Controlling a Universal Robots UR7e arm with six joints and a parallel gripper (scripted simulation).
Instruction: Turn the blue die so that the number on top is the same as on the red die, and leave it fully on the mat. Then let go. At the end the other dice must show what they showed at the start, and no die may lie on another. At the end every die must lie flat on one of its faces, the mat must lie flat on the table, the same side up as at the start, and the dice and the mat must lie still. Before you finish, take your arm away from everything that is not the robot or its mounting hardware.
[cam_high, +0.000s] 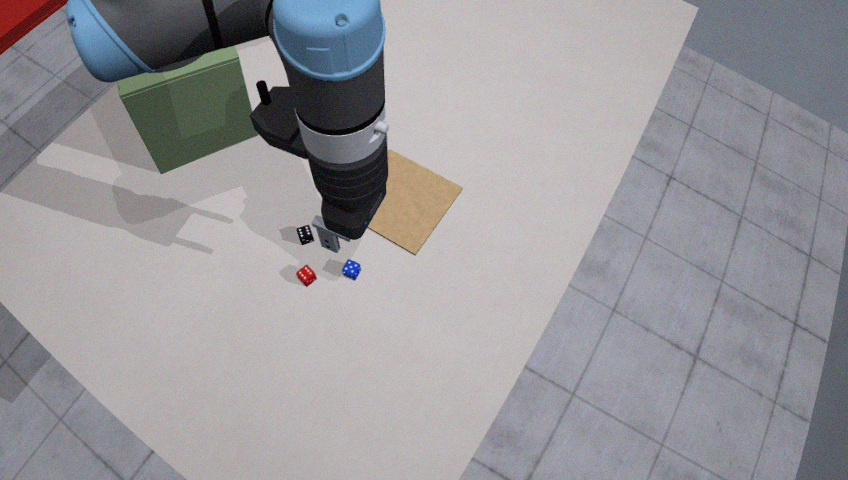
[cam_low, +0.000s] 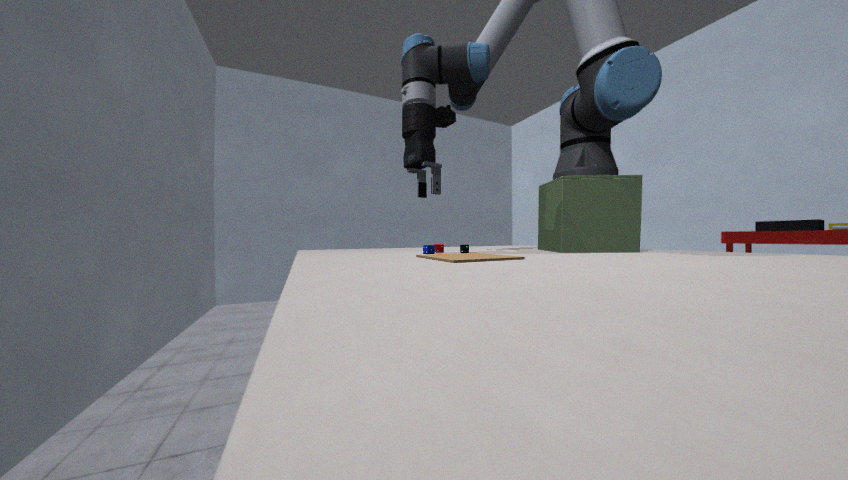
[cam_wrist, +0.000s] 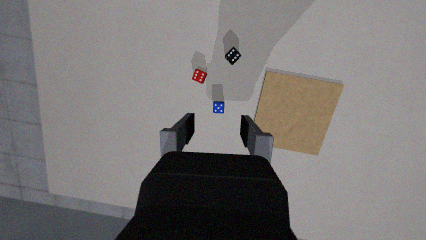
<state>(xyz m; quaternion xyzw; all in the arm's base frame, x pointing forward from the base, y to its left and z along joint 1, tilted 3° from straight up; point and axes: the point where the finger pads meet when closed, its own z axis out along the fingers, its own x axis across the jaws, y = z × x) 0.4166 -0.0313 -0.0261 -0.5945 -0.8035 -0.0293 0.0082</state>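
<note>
The blue die is 14 cm below my hand. The rest, counted from my hand: black die (9 cm behind, 1 cm to the right, 14 cm below); red die (4 cm behind, 5 cm to the right, 14 cm below); tan mat (3 cm behind, 14 cm to the left, 15 cm below).
</note>
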